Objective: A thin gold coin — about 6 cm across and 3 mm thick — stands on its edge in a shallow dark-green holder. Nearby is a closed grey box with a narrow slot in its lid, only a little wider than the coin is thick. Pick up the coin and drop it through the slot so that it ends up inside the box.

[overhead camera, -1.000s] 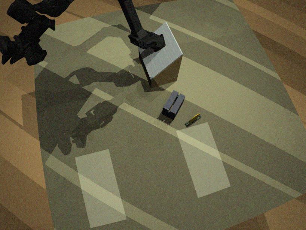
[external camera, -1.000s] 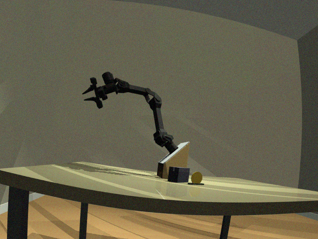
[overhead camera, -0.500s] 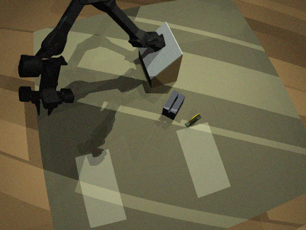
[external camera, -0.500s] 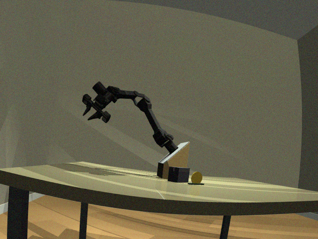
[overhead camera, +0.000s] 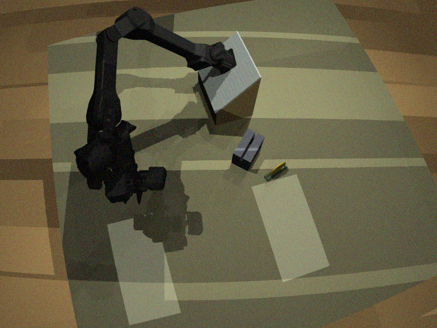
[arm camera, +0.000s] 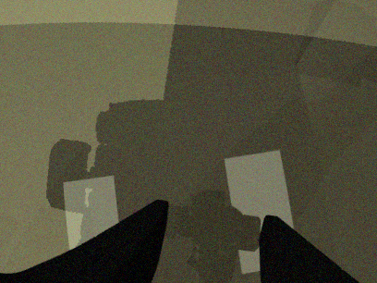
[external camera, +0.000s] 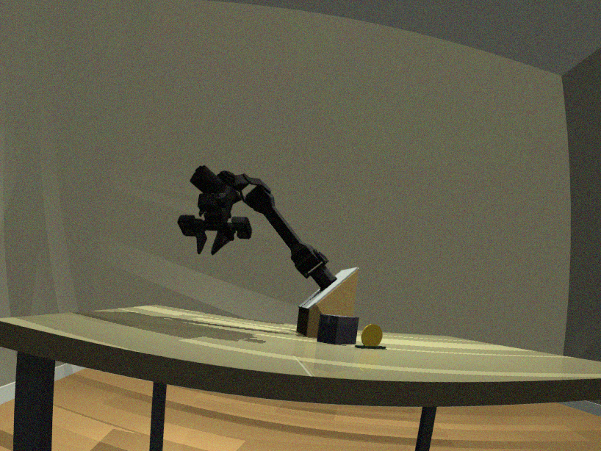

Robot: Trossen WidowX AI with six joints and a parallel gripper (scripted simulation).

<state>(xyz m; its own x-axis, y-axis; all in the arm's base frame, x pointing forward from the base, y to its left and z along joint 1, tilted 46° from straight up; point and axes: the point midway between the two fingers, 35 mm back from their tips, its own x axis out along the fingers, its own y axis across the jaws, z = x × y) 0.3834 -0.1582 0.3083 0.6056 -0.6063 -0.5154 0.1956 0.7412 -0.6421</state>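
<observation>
My gripper tip is 43 cm to the right of the gold coin, 16 cm above it and 7 cm past it.
</observation>
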